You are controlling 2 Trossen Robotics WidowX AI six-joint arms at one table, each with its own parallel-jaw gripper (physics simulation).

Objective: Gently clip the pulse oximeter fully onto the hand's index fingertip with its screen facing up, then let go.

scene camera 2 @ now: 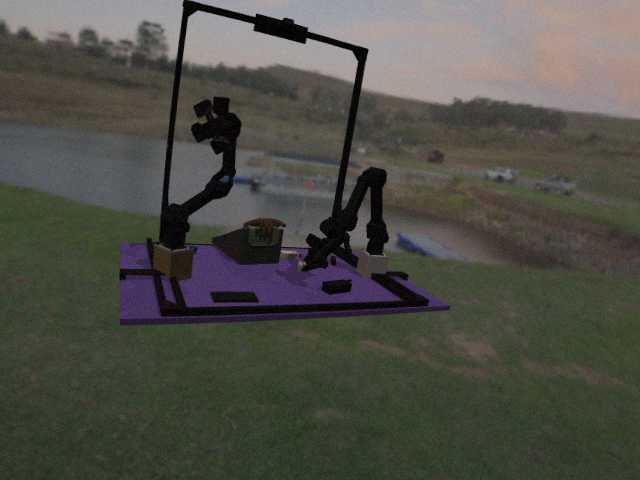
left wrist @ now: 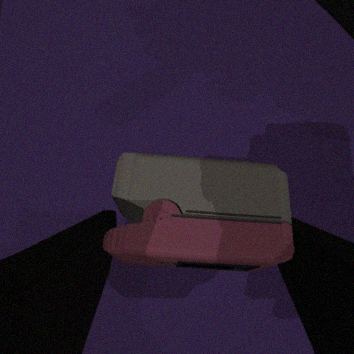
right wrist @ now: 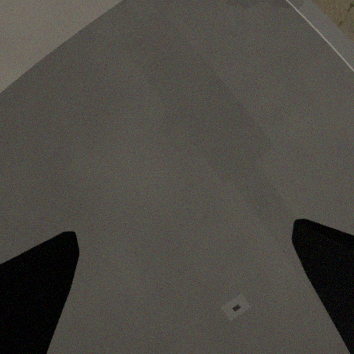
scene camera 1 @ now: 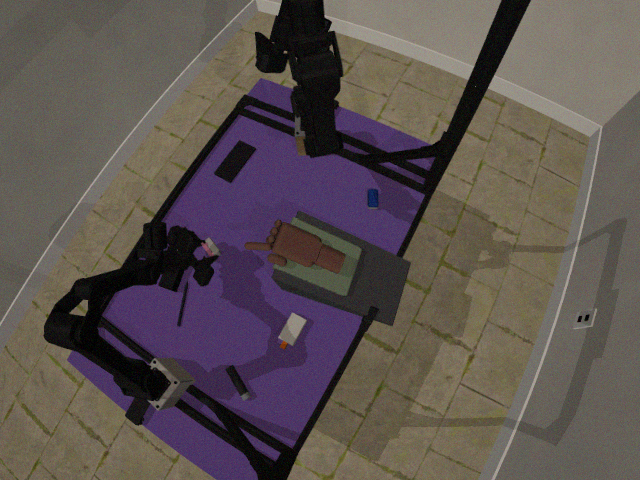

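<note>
The grey-and-pink pulse oximeter is held just above the purple mat, pink side toward the wrist camera. My left gripper is shut on it. It is left of the brown hand, a short gap from the index fingertip, which points at it. The hand lies on a green pad on a grey block. My right gripper is raised high at the back, open and empty, and faces a bare grey wall.
On the mat lie a white box with an orange tip, a small blue can, a thin black pen, a black cylinder and a flat black rectangle. A tall black frame post stands at the right.
</note>
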